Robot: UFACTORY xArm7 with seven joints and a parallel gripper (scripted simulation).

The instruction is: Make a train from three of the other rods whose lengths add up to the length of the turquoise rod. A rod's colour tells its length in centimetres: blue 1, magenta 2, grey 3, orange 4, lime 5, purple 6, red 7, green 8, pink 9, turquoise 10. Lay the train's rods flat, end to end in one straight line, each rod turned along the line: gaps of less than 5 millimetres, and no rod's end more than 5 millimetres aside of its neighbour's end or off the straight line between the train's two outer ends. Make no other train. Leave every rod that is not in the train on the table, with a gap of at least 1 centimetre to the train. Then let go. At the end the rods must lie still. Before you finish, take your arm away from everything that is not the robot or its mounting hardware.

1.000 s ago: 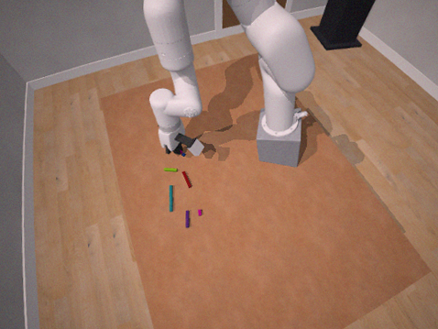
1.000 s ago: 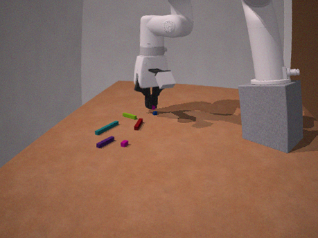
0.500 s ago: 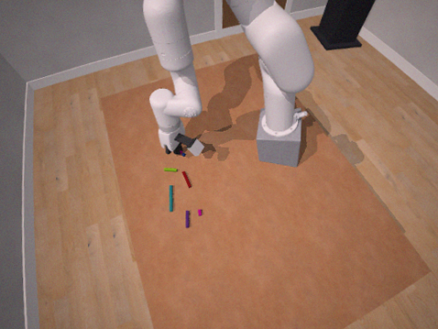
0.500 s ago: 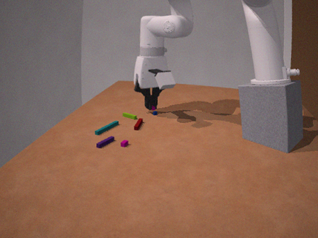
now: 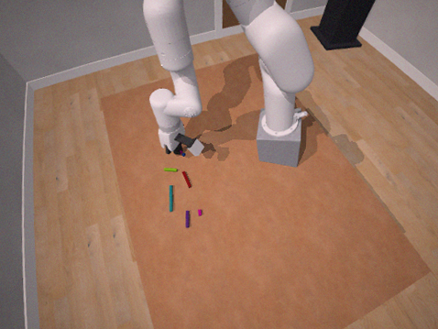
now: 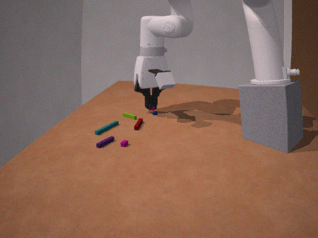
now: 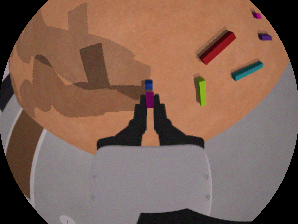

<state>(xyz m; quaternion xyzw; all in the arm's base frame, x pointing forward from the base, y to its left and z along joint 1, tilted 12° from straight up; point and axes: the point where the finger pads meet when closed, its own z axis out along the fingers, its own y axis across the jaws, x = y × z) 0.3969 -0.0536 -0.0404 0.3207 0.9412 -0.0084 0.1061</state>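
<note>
Now: the blue rod 2 cm behind my hand, 1 cm to the left of it and 3 cm below it. From my hand the other things lie so: lime rod 4 cm ahead, 7 cm to the left, 3 cm below; turquoise rod 5 cm ahead, 19 cm to the left, 3 cm below; red rod 2 cm behind, 13 cm to the left, 3 cm below.
</note>
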